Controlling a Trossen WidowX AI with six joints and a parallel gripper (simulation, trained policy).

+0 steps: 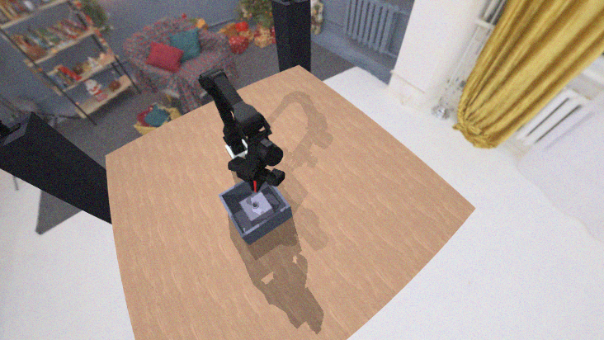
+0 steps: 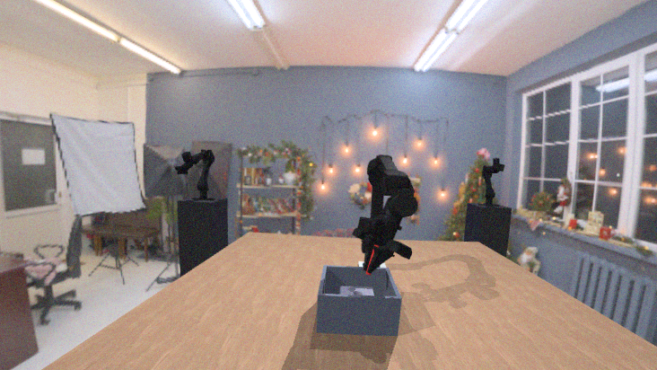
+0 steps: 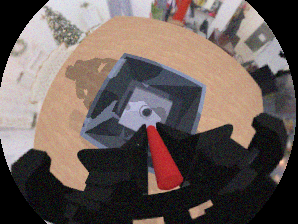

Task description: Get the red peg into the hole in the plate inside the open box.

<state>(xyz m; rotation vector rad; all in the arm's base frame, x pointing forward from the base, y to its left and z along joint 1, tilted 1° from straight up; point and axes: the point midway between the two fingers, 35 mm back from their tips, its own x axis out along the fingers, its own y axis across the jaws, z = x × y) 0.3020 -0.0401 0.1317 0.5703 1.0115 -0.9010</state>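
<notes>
Right now my gripper tip is 30 mm below the red peg, 10 mm to the right of it and 10 mm past it. Also, from my gripper tip: blue-grey box (90 mm below, 20 mm to the right, 20 mm ahead); then light grey plate (70 mm below, 20 mm to the right, 20 mm ahead).
</notes>
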